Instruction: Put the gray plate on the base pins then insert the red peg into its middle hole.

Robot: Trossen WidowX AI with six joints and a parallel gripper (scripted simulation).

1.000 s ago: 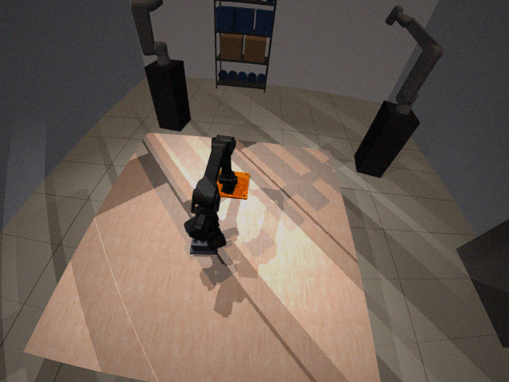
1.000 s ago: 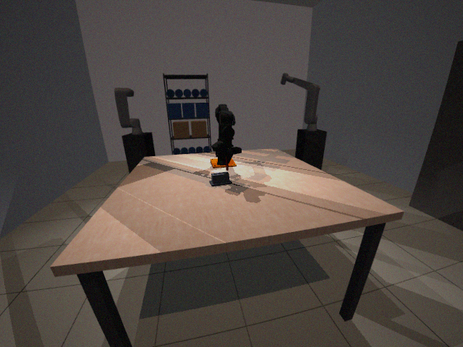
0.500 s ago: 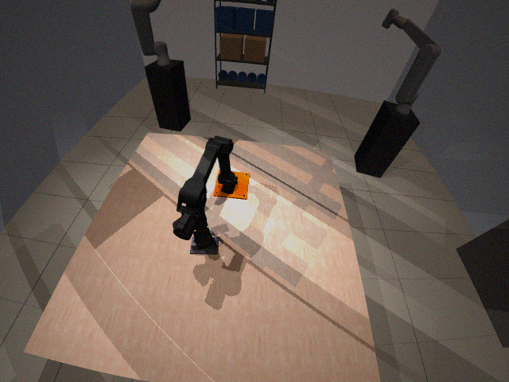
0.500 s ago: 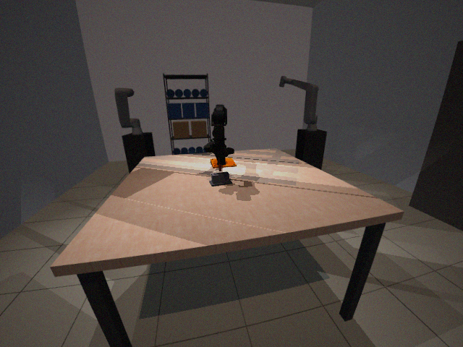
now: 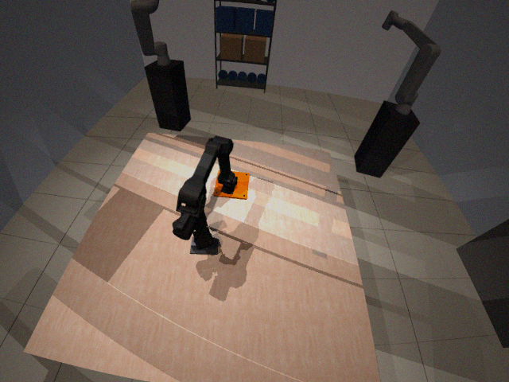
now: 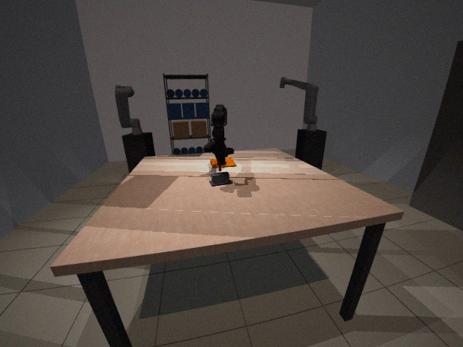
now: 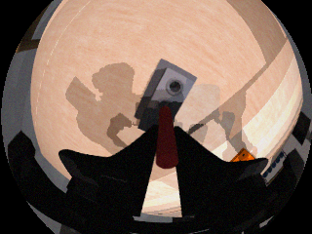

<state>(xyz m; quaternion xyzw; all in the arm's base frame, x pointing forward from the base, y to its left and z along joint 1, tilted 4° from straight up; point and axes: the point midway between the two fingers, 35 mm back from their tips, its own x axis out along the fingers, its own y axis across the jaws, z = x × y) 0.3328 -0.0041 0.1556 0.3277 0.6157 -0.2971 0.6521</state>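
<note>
Now: the gray plate 70 mm below my gripper tip. Also, from my gripper tip: red peg (right at my gripper tip); then gray base (110 mm below).
</note>
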